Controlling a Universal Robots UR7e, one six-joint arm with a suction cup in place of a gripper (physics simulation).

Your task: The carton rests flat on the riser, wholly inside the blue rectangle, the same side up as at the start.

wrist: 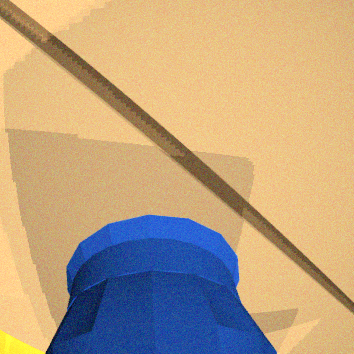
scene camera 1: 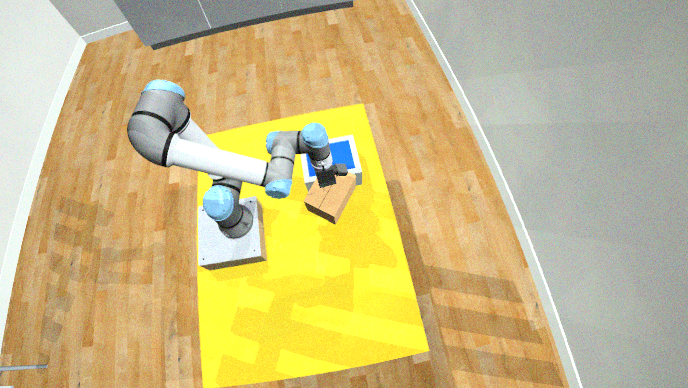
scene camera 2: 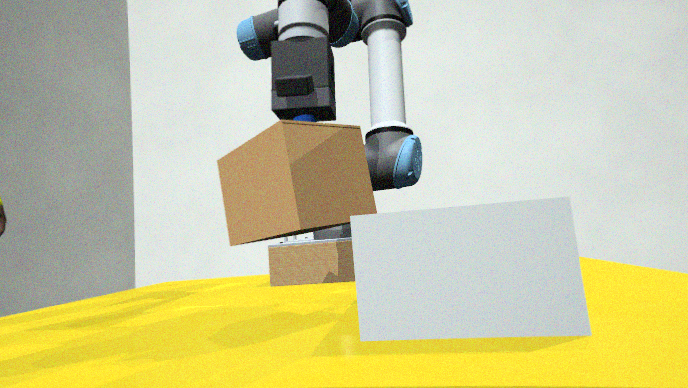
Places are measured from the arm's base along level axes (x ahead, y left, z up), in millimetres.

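Where they show: hand, its tool point: [wrist: 165, 251]; arm's base, origin of its link: [scene camera 1: 236, 221] [scene camera 2: 344, 236].
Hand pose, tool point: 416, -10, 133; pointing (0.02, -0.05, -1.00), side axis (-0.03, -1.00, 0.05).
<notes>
Each offset is from my tool point to the top centre of the thing, as dx, dy, dz. Level surfaces: height alone.
The brown carton @[+3, -21, +19] [scene camera 1: 334, 199] [scene camera 2: 330, 175] [wrist: 280, 75] hangs in the air from my gripper [scene camera 1: 327, 181] [scene camera 2: 305, 118] [wrist: 152, 250], a blue suction cup shut on its top face. The carton is tilted, its left end lower in the scene camera 2 view, and turned relative to the riser. The white riser @[+44, +177, -112] [scene camera 1: 358, 178] [scene camera 2: 470, 270] stands on the mat, with the blue rectangle @[+44, +177, -112] [scene camera 1: 344, 155] on its top. In the scene camera 1 view the carton overlaps the riser's near edge; whether they touch cannot be told. The arm and carton hide part of the rectangle.
The yellow mat @[dz -232] [scene camera 1: 250, 310] [scene camera 2: 200, 330] lies under the riser and the arm's base block [scene camera 1: 227, 247] [scene camera 2: 305, 262], which stands left of the riser in the scene camera 1 view. A grey cabinet [scene camera 1: 240, 15] stands at the top. A hand shows at scene camera 2's left edge.
</notes>
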